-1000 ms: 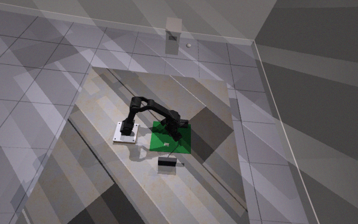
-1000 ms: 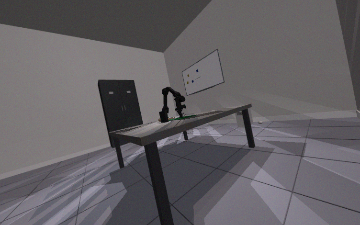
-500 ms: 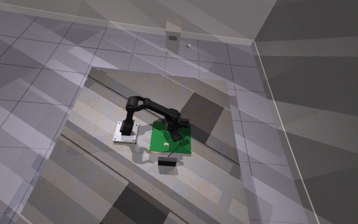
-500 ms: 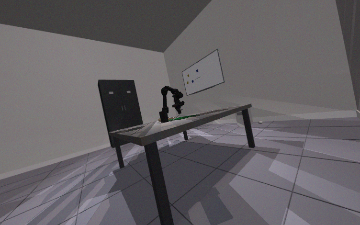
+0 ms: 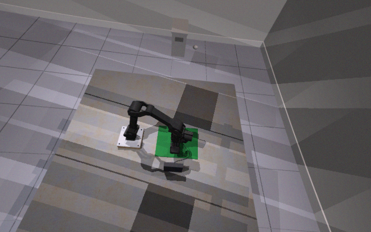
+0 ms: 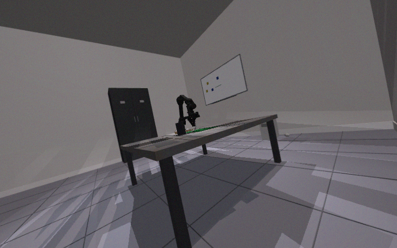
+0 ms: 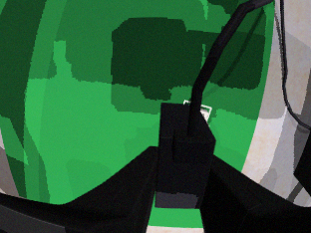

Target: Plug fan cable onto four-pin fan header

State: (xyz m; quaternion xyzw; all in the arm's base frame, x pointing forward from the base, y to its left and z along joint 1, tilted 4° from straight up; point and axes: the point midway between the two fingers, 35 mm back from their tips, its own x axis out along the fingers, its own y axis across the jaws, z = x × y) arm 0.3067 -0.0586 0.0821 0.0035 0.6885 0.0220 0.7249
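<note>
The white four-pin fan header is 1 cm behind my gripper tip, 2 cm to the right of it and 6 cm below it. The rest, counted from my gripper tip: black fan plug: 1 cm ahead, 1 cm above; black fan: 15 cm to the right; green board: 2 cm ahead, 5 cm to the left, 8 cm below.
</note>
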